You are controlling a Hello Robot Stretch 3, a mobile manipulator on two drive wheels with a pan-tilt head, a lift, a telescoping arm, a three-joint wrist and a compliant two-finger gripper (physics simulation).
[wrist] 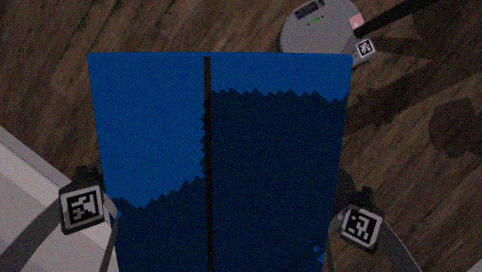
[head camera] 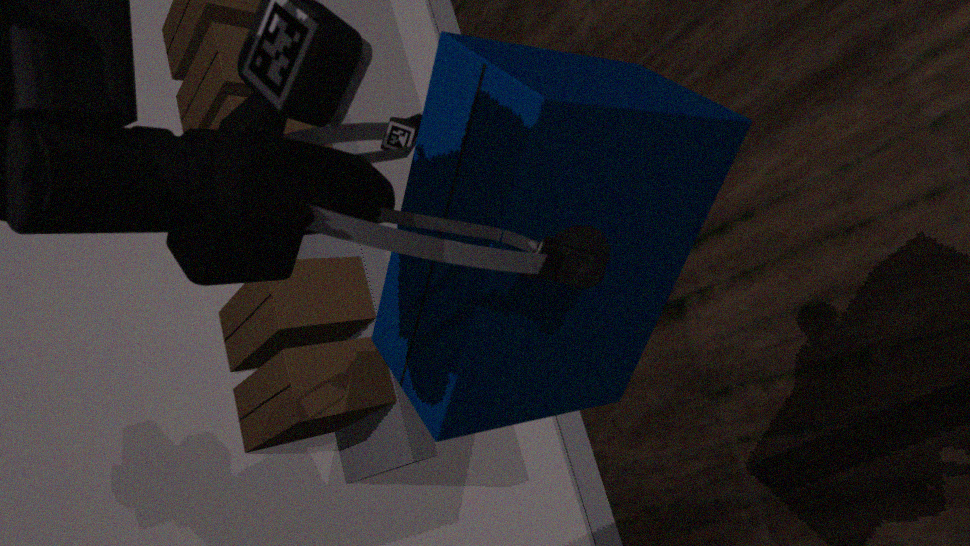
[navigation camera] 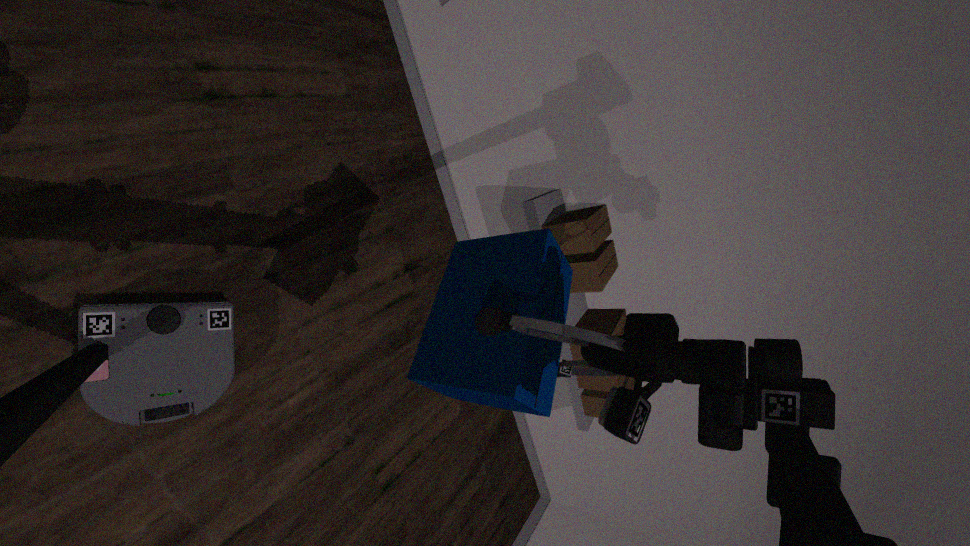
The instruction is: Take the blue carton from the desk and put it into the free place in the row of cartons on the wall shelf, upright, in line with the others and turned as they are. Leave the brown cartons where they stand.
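Places are measured from the robot's base along level axes (x back, y right, z up), in metres.
Where they show: robot's base, origin of its link: [navigation camera: 164,318].
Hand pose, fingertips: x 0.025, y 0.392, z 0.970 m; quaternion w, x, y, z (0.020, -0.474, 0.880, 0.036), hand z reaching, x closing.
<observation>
Things, the pixels of their top centre, and the offset from my fingertips. "*": a spot on its surface instead. Level surfaces: height alone.
- blue carton, centre of its top: [head camera: 431,245] [navigation camera: 555,322] dx -0.036, dy +0.013, dz +0.065 m
- lower pair, centre of its top: [head camera: 262,404] [navigation camera: 600,226] dx -0.311, dy +0.773, dz -0.120 m
- row, a spot on its surface: [navigation camera: 580,230] * dx -0.283, dy +0.648, dz -0.151 m
- pale shelf end, a spot on its surface: [head camera: 390,444] [navigation camera: 543,207] * dx -0.397, dy +0.661, dz -0.300 m
- Wood floor, height of its surface: dz -0.971 m
The blue carton [head camera: 597,176] [navigation camera: 468,291] [wrist: 150,125] has a dark seam on the face towards the wrist camera. My gripper [head camera: 488,196] [navigation camera: 529,345] [wrist: 225,179] is shut on it, one fingertip on each side. The carton is held off the shelf, on the room side of the row. Brown cartons stand in two groups: a lower pair [head camera: 315,393] in the head view, which shows at the top of the row [navigation camera: 580,230] in the navigation view, and others [head camera: 217,57] [navigation camera: 597,403]. The free place lies between the groups, largely hidden by gripper and blue carton.
The pale shelf end [head camera: 390,444] [navigation camera: 543,205] sticks out past the outer brown carton. A large pale wall [head camera: 81,325] [navigation camera: 814,169] lies behind the row and carries arm shadows. Wood floor [head camera: 780,101] [navigation camera: 237,122] and my base [navigation camera: 156,373] [wrist: 320,32] show beyond the carton.
</observation>
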